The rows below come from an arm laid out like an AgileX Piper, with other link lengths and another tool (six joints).
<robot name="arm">
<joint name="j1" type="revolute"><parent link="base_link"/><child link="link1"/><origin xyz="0.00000 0.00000 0.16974"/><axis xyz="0 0 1"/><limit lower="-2.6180" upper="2.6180"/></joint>
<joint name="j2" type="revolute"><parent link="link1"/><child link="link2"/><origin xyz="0.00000 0.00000 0.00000"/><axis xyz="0 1 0"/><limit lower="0.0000" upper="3.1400"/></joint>
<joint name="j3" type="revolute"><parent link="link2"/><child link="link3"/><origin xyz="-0.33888 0.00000 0.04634"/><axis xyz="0 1 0"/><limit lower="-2.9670" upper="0.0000"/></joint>
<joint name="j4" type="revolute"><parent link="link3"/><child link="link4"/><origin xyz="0.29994 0.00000 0.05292"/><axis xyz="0.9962 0 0.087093"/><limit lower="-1.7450" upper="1.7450"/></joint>
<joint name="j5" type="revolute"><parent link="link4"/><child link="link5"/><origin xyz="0.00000 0.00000 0.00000"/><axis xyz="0 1 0"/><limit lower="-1.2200" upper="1.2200"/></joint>
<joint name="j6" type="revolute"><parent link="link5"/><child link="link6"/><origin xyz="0.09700 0.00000 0.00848"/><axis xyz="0.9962 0 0.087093"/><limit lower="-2.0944" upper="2.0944"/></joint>
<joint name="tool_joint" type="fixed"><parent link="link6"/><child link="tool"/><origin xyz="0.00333 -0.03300 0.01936" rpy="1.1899 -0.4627 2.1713"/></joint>
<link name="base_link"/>
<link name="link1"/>
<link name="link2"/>
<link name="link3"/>
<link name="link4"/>
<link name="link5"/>
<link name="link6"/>
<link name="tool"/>
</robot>
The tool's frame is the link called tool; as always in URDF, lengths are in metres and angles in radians.
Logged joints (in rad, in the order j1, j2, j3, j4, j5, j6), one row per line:
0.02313, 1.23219, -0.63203, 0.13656, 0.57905, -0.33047
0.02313, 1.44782, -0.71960, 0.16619, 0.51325, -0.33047
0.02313, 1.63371, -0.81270, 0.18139, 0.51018, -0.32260
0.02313, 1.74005, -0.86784, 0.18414, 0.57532, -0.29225
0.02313, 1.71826, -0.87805, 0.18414, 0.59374, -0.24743
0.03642, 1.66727, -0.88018, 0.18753, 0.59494, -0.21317
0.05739, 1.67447, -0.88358, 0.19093, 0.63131, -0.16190
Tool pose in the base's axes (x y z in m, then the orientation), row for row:
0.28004, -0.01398, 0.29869, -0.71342, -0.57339, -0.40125, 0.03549
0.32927, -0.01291, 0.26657, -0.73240, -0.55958, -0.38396, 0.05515
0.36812, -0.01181, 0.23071, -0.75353, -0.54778, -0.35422, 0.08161
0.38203, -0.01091, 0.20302, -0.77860, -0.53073, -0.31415, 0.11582
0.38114, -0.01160, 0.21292, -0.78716, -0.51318, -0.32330, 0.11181
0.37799, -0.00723, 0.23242, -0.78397, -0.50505, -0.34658, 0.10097
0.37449, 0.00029, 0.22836, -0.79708, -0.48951, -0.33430, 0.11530
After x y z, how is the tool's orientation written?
As a quaternion, x y z w.
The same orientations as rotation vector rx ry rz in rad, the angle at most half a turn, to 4 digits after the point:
-2.1920, -1.7618, -1.2329
-2.2235, -1.6988, -1.1656
-2.2517, -1.6369, -1.0585
-2.2806, -1.5546, -0.9202
-2.3110, -1.5067, -0.9492
-2.3162, -1.4921, -1.0239
-2.3355, -1.4343, -0.9795

